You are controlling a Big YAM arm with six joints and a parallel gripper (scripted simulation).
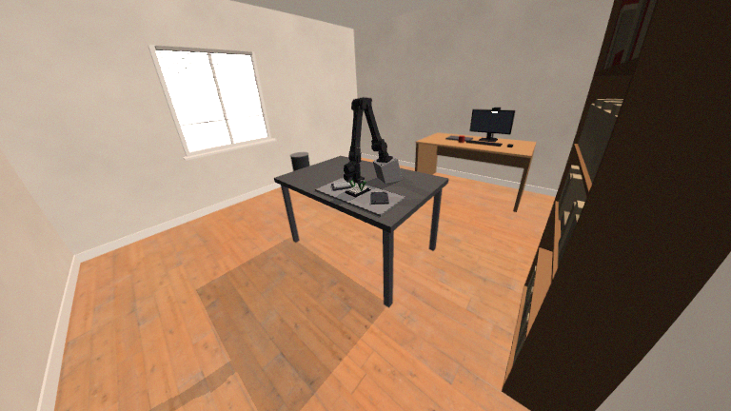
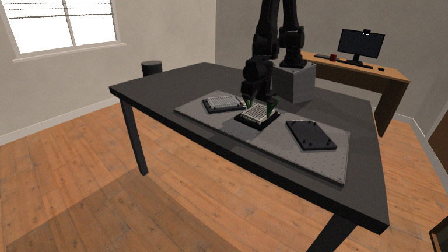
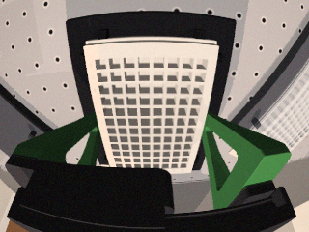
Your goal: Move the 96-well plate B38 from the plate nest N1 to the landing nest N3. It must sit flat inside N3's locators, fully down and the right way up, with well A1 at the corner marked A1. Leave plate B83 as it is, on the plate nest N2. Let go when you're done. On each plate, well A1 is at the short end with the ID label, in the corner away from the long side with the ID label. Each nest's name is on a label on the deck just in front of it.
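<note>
The flat black landing nest lies 20 mm below my hand. From my hand the other things lie so: N1 label (80 mm behind, 140 mm to the left, 20 mm below).
</note>
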